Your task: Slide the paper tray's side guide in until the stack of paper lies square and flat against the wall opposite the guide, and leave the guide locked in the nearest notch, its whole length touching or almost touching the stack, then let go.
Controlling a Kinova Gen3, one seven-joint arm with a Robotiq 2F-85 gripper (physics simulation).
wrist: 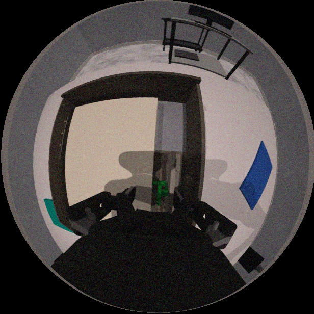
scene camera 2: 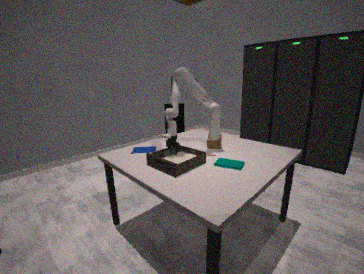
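Seen in the pictures: gripper, fingertip midpoint: (scene camera 2: 172,153); arm's base, link origin: (scene camera 2: 214,137).
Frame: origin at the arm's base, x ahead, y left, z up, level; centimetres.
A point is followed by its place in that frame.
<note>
The dark paper tray (scene camera 2: 162,164) @(x 66.7, y -5.4, z -4.0 cm) (wrist: 130,87) sits on the table. The cream stack of paper (scene camera 2: 186,158) @(x 46.4, y 0.6, z -5.1 cm) (wrist: 110,130) lies flat on the left side of the tray in the wrist view. The side guide (wrist: 160,120) shows as a narrow grey strip along the stack's right edge, with a grey gap between it and the tray's right wall. A green part (wrist: 161,189) shows on the guide's near portion. My gripper (scene camera 2: 172,149) @(x 45.0, y -13.6, z -4.5 cm) (wrist: 153,194) is open and empty, low over the tray, its fingertips on either side of the green part in the wrist view. Shadow hides the guide's near portion and whether fingers touch it.
A blue flat item (scene camera 2: 144,150) @(x 43.8, y -47.8, z -8.6 cm) (wrist: 256,175) lies on one side of the tray, and a teal one (scene camera 2: 229,163) @(x 32.4, y 29.1, z -7.7 cm) (wrist: 56,216) on the other. The arm's brown base block (scene camera 2: 214,144) @(x 4.8, y 2.8, z -4.9 cm) stands behind the tray. Dark cabinets (scene camera 2: 290,100) stand beyond the table (scene camera 2: 215,200) @(x 77.6, y 40.6, z -9.5 cm).
</note>
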